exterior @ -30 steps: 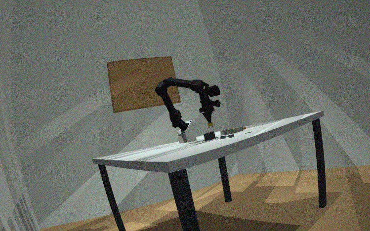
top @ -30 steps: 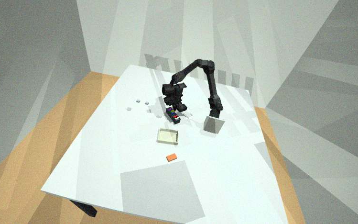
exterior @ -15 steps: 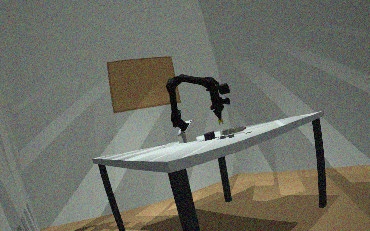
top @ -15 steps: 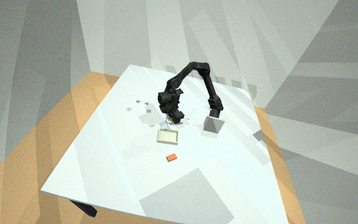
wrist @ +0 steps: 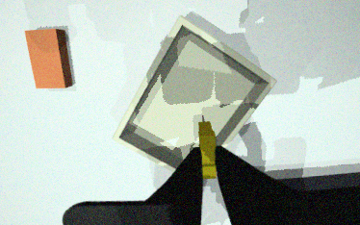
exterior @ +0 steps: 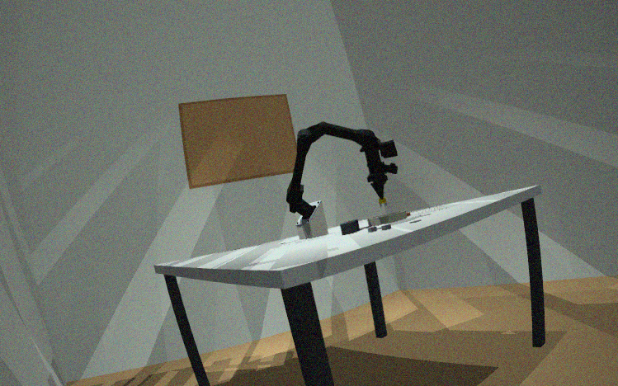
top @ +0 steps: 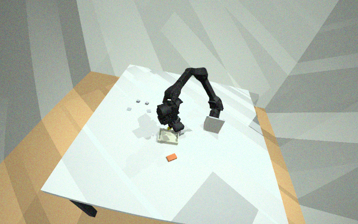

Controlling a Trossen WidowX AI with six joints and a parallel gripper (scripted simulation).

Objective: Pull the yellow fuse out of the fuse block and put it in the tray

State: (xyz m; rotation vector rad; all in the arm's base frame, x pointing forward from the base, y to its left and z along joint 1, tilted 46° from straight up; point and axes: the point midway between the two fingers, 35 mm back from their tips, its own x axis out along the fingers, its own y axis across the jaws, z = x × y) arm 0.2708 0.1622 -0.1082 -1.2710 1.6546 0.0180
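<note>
Now: gripper tip 10 mm to the right of the tray and 90 mm above it. Round my gripper tip: yellow fuse 10 mm below.
</note>
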